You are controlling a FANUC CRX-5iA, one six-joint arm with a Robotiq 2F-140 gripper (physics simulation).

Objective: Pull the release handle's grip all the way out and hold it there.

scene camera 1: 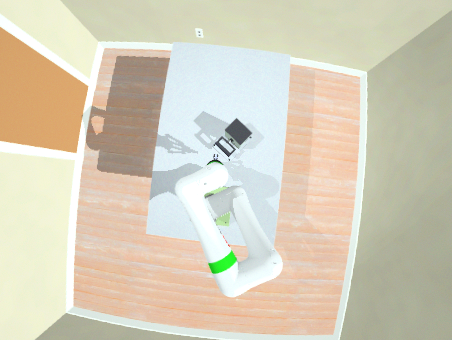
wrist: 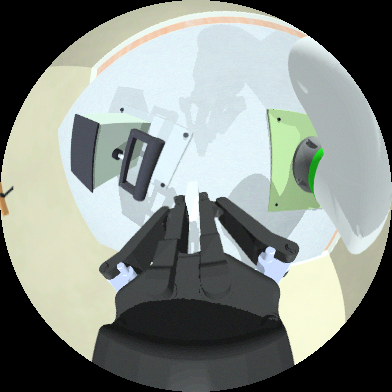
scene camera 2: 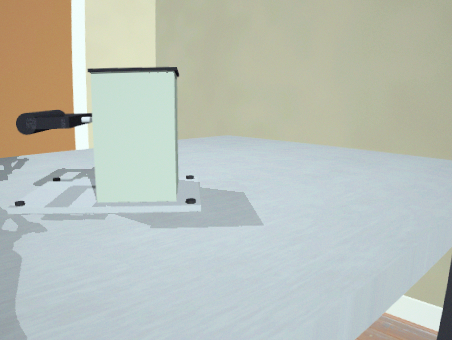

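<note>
The release handle's black grip point(scene camera 2: 30, 123) point(wrist: 149, 169) stands close to its pale green housing point(scene camera 1: 238, 131) point(scene camera 2: 136, 137) point(wrist: 112, 150). A short piece of the white rod point(scene camera 2: 86, 120) shows between handle and housing. The housing has a dark top and stands on a bolted light base plate point(scene camera 2: 187, 191) point(wrist: 176, 142). My gripper point(wrist: 193, 189) is shut and empty, its pale finger pads together. In the wrist view it is to the right of and below the grip, apart from it. The gripper does not show in scene camera 2, and the arm hides most of it in scene camera 1.
The arm's green mounting plate point(scene camera 1: 223, 220) point(wrist: 277, 165) is on the light grey table point(scene camera 1: 200, 75) point(scene camera 2: 300, 200), on the opposite side of the gripper from the housing in the wrist view. The white arm point(scene camera 1: 210, 235) point(wrist: 340, 130) bends above it. Shadows of arm and gripper fall across the table.
</note>
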